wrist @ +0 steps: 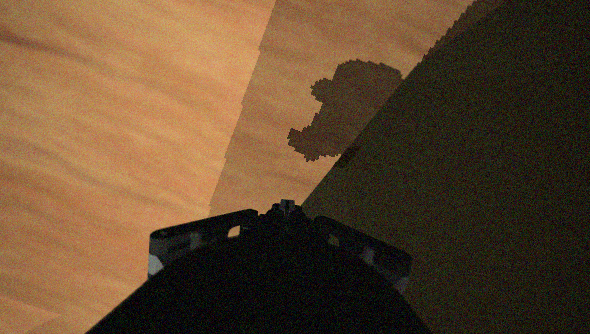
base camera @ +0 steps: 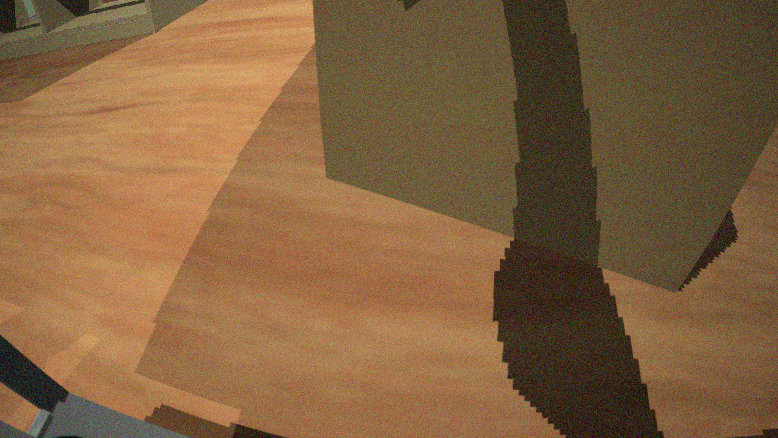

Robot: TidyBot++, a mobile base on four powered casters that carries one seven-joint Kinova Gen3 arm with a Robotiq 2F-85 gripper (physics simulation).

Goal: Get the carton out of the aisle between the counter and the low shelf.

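Places are measured from the arm's base along level axes (x back, y right, z up), in millimetres.
Pixels of known places: gripper, fingertip midpoint: point(wrist: 286, 209).
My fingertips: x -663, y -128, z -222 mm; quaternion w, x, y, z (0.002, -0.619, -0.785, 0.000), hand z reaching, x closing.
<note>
Behind a point stands the place of what it marks.
The carton point(base camera: 424, 108) @(x -489, y -6, z -267 mm) point(wrist: 490, 175) @(x -738, y -50, z -133 mm) is a large plain olive-brown box. In the base view it stands on the floor from the centre to the right, with its top cut off by the frame. In the wrist view its dark surface fills the right side. My gripper point(wrist: 286, 209) @(x -663, y -128, z -222 mm) is shut and empty, its fingertips together beside the carton's edge as seen from the wrist; whether they touch it I cannot tell. The gripper does not show in the base view. The low shelf point(base camera: 100, 40) @(x -1298, y -1206, z -389 mm) seems to be the pale unit with openings at the upper left. I cannot make out the counter.
The wooden floor point(base camera: 136, 179) @(x -513, y -433, z -396 mm) point(wrist: 115, 125) @(x -658, y -484, z -396 mm) runs to the left of the carton and in front of it. A long dark shadow crosses the floor and the carton's face. A grey part of my base point(base camera: 103, 418) @(x -142, y -191, z -287 mm) shows at the lower left.
</note>
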